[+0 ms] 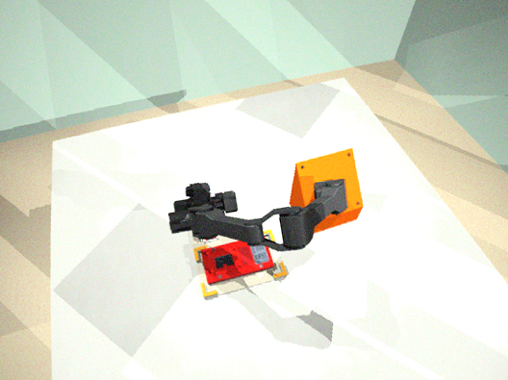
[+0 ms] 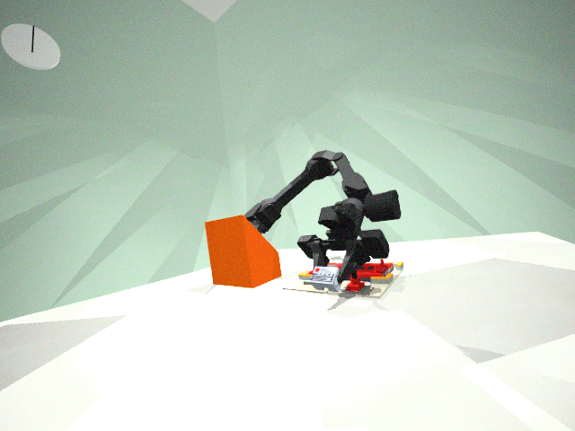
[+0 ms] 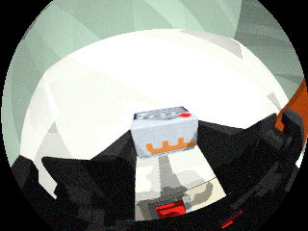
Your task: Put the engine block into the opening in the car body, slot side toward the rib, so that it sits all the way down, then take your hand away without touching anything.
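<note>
Right now my gripper tip is 1 cm short of the black post, 10 cm to the right of it and 2 cm above it. Also, from my gripper tip: engine block (right at my gripper tip).
</note>
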